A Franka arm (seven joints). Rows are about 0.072 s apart.
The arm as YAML. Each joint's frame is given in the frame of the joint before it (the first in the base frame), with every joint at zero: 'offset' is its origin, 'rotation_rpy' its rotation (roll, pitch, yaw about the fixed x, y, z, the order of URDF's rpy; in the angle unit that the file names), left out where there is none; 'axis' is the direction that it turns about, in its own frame. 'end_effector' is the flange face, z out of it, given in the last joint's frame.
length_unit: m
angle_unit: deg
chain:
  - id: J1
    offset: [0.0, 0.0, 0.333]
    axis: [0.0, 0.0, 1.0]
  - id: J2
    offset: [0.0, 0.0, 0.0]
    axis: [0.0, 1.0, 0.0]
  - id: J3
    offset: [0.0, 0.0, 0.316]
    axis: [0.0, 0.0, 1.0]
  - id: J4
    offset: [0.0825, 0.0, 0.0]
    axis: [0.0, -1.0, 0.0]
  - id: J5
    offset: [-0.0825, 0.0, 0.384]
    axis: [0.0, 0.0, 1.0]
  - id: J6
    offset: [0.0, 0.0, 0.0]
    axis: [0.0, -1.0, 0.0]
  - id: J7
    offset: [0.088, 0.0, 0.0]
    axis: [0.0, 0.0, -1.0]
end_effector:
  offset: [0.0, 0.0, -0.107]
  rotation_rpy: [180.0, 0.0, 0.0]
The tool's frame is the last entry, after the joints.
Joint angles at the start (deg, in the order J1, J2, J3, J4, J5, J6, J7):
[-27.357, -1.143, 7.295, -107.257, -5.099, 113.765, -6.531]
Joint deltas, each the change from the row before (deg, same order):
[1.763, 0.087, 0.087, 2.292, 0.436, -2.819, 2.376]
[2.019, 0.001, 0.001, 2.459, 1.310, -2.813, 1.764]
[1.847, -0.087, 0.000, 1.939, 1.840, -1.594, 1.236]
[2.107, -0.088, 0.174, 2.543, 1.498, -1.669, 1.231]
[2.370, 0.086, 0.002, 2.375, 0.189, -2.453, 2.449]
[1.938, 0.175, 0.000, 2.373, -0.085, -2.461, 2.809]
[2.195, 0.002, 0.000, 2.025, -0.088, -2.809, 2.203]
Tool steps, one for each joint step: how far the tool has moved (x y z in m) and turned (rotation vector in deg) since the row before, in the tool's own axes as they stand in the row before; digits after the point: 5 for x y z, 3 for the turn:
[0.00449, -0.01668, -0.01524, 0.615, -0.409, 0.888]
[0.00336, -0.01977, -0.01771, 1.426, -0.137, 0.363]
[0.00247, -0.01973, -0.01577, 1.923, 0.571, 0.033]
[0.00249, -0.02417, -0.02037, 1.709, 1.013, -0.593]
[0.00004, -0.02371, -0.01541, 0.521, -0.172, 0.143]
[-0.00097, -0.01891, -0.01435, 0.184, -0.274, 0.870]
[-0.00465, -0.02105, -0.01272, 0.101, -0.799, 0.011]

